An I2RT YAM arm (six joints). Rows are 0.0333 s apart.
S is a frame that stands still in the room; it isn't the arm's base.
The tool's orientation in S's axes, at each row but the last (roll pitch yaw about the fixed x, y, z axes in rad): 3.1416, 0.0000, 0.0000; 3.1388, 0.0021, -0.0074; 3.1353, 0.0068, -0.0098; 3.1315, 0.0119, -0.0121; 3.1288, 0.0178, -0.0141; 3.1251, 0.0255, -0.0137; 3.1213, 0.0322, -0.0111; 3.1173, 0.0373, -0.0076
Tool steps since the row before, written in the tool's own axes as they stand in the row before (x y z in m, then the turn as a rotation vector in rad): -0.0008, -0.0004, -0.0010, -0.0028, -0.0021, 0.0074; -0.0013, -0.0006, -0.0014, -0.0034, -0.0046, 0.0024; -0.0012, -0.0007, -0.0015, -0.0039, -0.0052, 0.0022; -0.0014, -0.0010, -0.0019, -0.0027, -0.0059, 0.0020; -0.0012, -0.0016, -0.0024, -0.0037, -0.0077, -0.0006; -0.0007, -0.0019, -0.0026, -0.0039, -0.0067, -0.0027; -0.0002, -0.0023, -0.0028, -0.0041, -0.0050, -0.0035; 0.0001, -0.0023, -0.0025, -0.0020, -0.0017, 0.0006
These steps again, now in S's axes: -0.0008, 0.0004, 0.0010, -0.0028, 0.0021, -0.0074; -0.0013, 0.0006, 0.0014, -0.0034, 0.0046, -0.0024; -0.0012, 0.0007, 0.0015, -0.0039, 0.0052, -0.0022; -0.0014, 0.0010, 0.0019, -0.0027, 0.0059, -0.0020; -0.0011, 0.0016, 0.0024, -0.0036, 0.0078, 0.0006; -0.0006, 0.0020, 0.0026, -0.0037, 0.0068, 0.0027; -0.0001, 0.0024, 0.0028, -0.0039, 0.0051, 0.0035; 0.0002, 0.0024, 0.0024, -0.0020, 0.0017, -0.0006
